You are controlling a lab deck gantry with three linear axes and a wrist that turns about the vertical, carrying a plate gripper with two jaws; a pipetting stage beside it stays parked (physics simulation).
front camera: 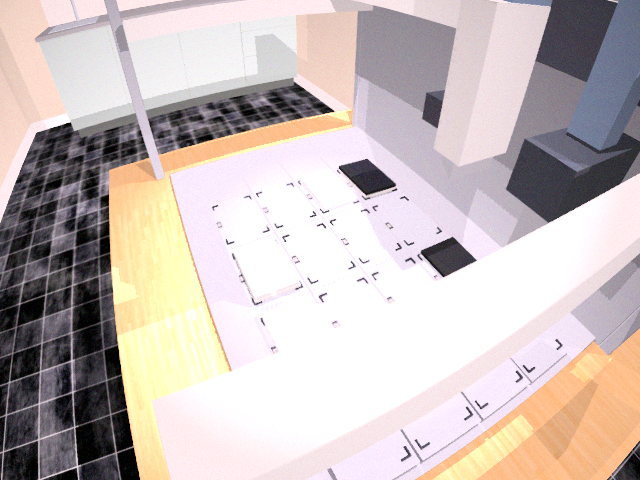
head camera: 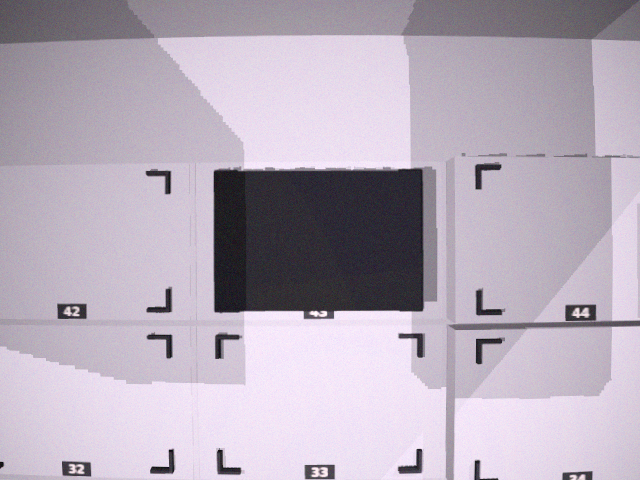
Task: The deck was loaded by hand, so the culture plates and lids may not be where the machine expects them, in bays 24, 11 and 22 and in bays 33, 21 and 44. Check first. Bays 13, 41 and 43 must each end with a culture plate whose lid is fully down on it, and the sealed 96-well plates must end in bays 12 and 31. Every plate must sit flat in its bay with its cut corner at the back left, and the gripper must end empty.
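Pixels of known places: robot's base, link origin: (front camera: 213,207).
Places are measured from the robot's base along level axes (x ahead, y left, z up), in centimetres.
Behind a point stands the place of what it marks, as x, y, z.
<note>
A black-lidded plate (head camera: 330,240) {39.9, 36.4, 1.7} (front camera: 448,256) {36.7, 36.0, 1.6} lies in bay 43, square over its corner marks; in the front view the beam hides its near part. Another black-lidded plate (front camera: 367,177) {7.6, 35.9, 1.6} lies at the back of the deck, with a pale edge under its lid. A white plate (front camera: 266,273) {24.8, 3.9, 1.4} lies in a bay at the left of the deck. A washed-out pale plate (front camera: 330,188) {7.4, 25.9, 1.4} shows beside the back black one. Cut corners and exact lid seating cannot be made out. My gripper's dark body (front camera: 573,170) {54.8, 23.9, 35.4} is raised at the right in the front view; its fingers are hidden.
Corner marks of bay 33 (head camera: 320,403) {39.3, 25.7, 0.0}, bay 42 (head camera: 98,237) {24.7, 36.7, 0.0} and bay 44 (head camera: 537,237) {52.8, 36.5, 1.5} surround bay 43. The pale parked stage (front camera: 480,87) hangs left of my gripper. A white beam (front camera: 387,351) {62.0, -1.9, 40.0} crosses the front view and hides the near bays.
</note>
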